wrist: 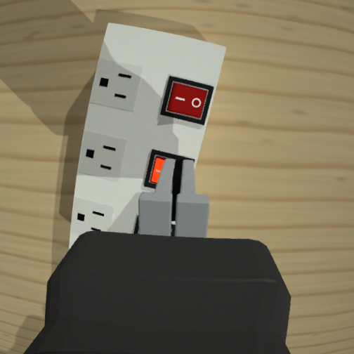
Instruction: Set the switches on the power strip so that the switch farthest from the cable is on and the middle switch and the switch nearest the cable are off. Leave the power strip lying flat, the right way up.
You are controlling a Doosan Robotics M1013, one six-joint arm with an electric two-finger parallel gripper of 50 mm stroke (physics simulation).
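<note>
The white power strip [155,47] lies flat, sockets and switches up, running from top centre to lower left in the wrist view. The switch farthest from the cable [187,100], near the strip's top end, is dark red and unlit. The middle switch [158,170] glows orange, so it is on; its right part is behind the fingers. A black edge of the switch nearest the cable [136,224] shows beside the fingers; its state is hidden. The cable does not show. My gripper [178,177] is shut and empty, its tips over the middle switch's right part; contact cannot be told.
Three sockets run along the strip's left side, the lowest partly covered by the dark gripper body. The strip rests on a wooden table top [285,130]. Shadows fall across the strip's surface and the table to its left.
</note>
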